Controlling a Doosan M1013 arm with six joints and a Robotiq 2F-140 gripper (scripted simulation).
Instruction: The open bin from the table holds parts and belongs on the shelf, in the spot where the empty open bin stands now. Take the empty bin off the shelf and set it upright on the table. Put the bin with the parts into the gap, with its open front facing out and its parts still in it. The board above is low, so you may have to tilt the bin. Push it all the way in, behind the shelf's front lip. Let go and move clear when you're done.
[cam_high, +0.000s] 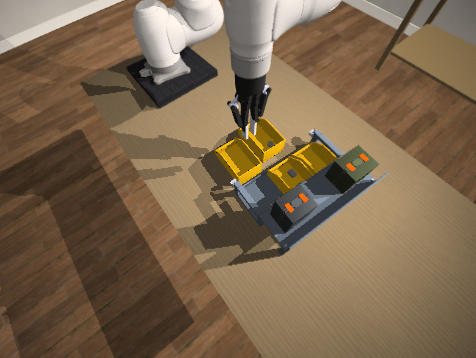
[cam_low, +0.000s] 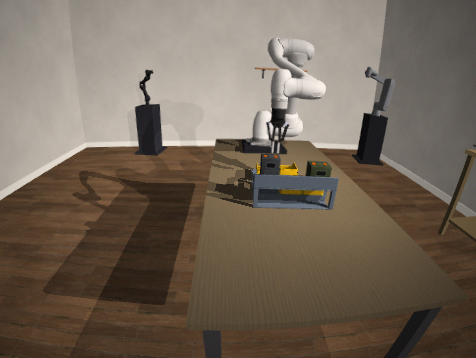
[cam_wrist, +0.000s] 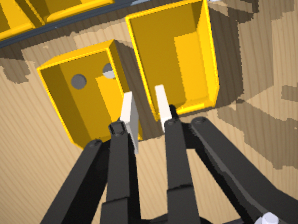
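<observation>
The shelf lip is 90 mm ahead of my hand, 70 mm to the left of it and 180 mm below it. Also, from my hand: dark grey box (290 mm ahead, 30 mm to the right, 30 mm below); green box (270 mm ahead, 200 mm to the left, 40 mm below).
</observation>
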